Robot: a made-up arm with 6 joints. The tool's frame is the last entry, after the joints.
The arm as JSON. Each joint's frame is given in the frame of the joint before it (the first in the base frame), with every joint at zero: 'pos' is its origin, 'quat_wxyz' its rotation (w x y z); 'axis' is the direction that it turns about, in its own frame. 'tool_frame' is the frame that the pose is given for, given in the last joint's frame.
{
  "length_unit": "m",
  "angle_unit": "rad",
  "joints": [
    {
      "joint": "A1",
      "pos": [
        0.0,
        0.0,
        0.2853
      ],
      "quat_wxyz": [
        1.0,
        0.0,
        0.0,
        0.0
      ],
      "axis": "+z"
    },
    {
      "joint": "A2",
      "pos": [
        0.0,
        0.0,
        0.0
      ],
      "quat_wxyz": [
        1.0,
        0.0,
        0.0,
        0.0
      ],
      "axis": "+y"
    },
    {
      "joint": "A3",
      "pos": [
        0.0,
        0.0,
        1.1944
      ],
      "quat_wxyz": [
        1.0,
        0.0,
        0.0,
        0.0
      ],
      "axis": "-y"
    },
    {
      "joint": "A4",
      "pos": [
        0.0,
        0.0,
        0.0
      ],
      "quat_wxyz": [
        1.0,
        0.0,
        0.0,
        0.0
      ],
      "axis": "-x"
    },
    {
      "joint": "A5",
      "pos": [
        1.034,
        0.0,
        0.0
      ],
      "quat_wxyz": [
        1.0,
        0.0,
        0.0,
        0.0
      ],
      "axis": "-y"
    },
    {
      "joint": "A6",
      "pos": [
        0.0,
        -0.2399,
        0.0
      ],
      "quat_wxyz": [
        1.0,
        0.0,
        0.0,
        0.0
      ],
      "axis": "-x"
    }
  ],
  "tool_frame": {
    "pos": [
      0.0,
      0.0,
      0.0
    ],
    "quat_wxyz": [
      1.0,
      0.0,
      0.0,
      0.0
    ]
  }
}
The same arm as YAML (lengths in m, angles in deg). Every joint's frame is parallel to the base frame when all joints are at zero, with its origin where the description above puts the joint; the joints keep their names.
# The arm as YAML. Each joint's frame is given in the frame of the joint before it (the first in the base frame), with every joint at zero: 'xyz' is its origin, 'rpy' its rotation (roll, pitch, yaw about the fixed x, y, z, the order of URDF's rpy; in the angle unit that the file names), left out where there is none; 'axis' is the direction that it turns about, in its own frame. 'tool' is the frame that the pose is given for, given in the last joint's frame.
units:
  length: m
  angle: deg
joints:
  - name: A1
    type: revolute
    origin:
      xyz: [0.0, 0.0, 0.2853]
    axis: [0.0, 0.0, 1.0]
  - name: A2
    type: revolute
    origin:
      xyz: [0.0, 0.0, 0.0]
    axis: [0.0, 1.0, 0.0]
  - name: A3
    type: revolute
    origin:
      xyz: [0.0, 0.0, 1.1944]
    axis: [0.0, -1.0, 0.0]
  - name: A4
    type: revolute
    origin:
      xyz: [0.0, 0.0, 0.0]
    axis: [-1.0, 0.0, 0.0]
  - name: A5
    type: revolute
    origin:
      xyz: [1.034, 0.0, 0.0]
    axis: [0.0, -1.0, 0.0]
  - name: A6
    type: revolute
    origin:
      xyz: [0.0, -0.2399, 0.0]
    axis: [-1.0, 0.0, 0.0]
tool:
  origin:
    xyz: [0.0, 0.0, 0.0]

